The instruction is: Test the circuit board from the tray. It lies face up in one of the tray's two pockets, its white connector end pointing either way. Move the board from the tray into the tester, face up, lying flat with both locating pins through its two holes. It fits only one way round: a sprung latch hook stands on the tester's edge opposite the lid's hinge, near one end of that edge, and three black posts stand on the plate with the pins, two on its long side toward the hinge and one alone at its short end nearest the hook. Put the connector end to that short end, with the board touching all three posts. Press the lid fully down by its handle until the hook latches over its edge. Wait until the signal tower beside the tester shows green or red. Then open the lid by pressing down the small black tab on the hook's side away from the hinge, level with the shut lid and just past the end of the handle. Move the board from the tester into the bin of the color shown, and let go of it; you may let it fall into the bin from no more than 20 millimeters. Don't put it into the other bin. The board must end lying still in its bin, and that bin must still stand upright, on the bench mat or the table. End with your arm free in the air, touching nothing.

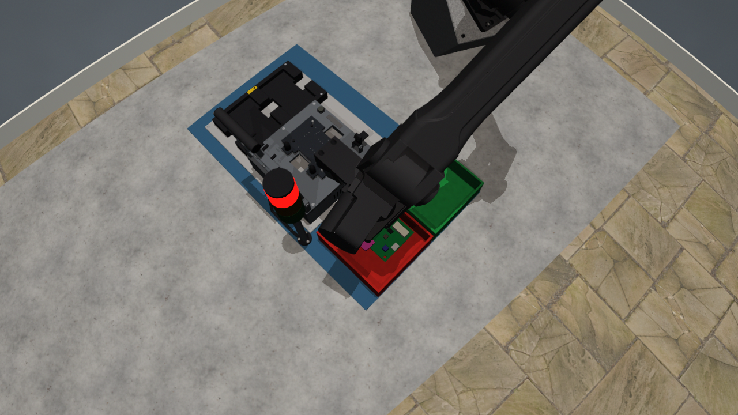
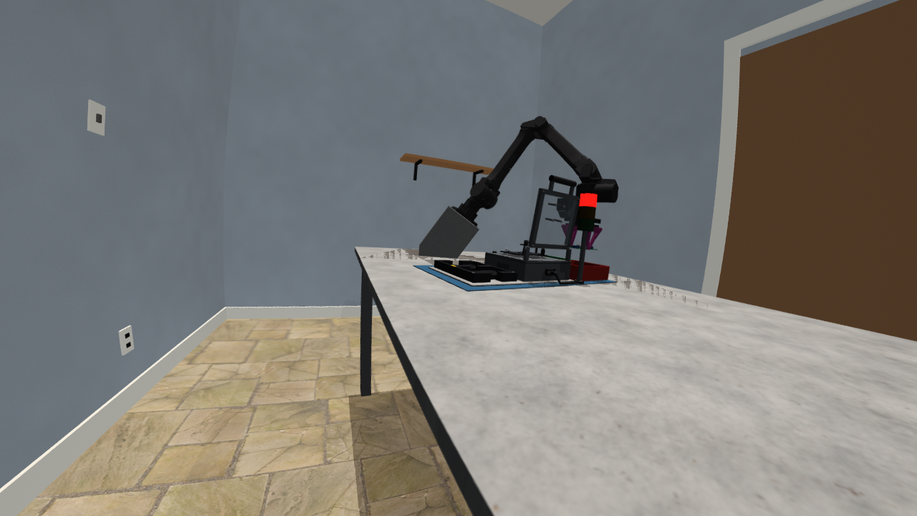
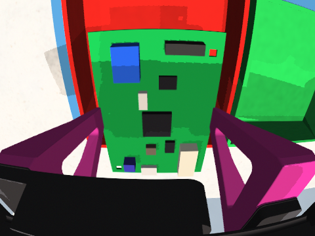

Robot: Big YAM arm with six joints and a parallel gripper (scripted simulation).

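Right now my hand is 90 mm above the red bin. The rest, counted from my hand: green bin 150 mm behind, 90 mm below, 30 mm to the right; green circuit board right at my hand; latch hook 160 mm to the right, 70 mm behind, 10 mm below.
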